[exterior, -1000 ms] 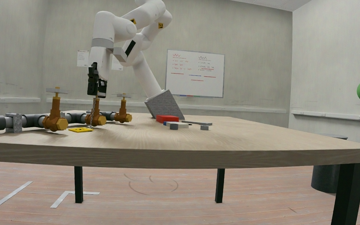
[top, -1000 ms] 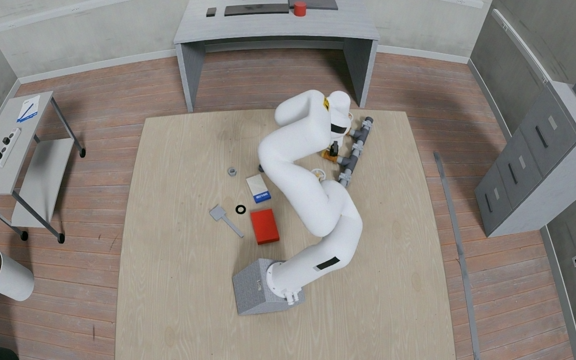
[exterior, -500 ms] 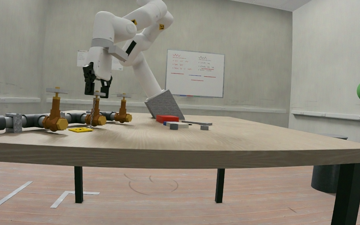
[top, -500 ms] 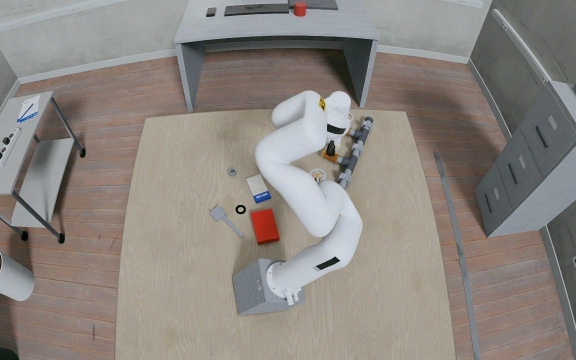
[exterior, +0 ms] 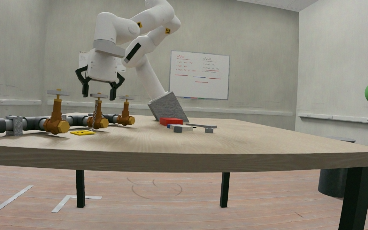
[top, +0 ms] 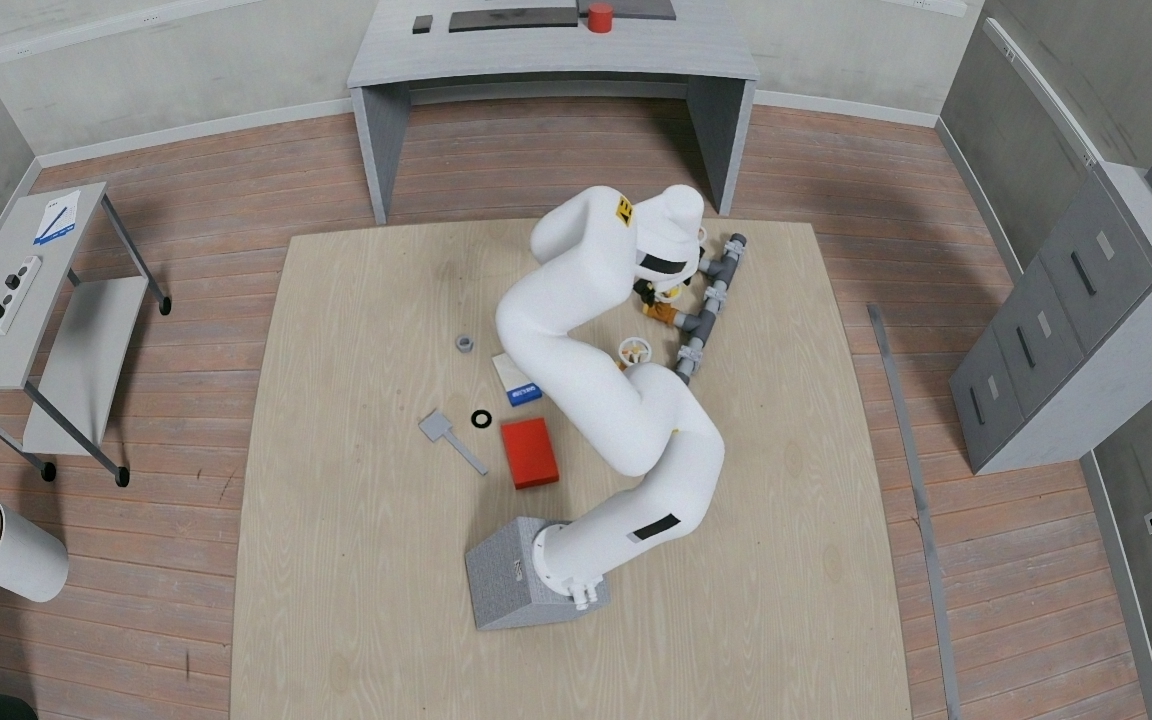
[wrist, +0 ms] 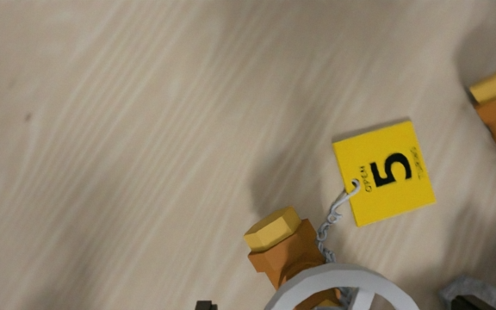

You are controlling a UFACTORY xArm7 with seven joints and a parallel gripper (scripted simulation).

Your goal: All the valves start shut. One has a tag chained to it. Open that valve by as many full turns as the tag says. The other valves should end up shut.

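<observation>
Now: the yellow tag 110 mm below my hand, 80 mm ahead of it and 30 mm to the right of it. Also, from my hand: blue-and-white box (310 mm to the left, 110 mm below, 70 mm behind); red block (320 mm to the left, 240 mm behind, 100 mm below); grey nut (390 mm to the left, 110 mm below, 30 mm ahead).
</observation>
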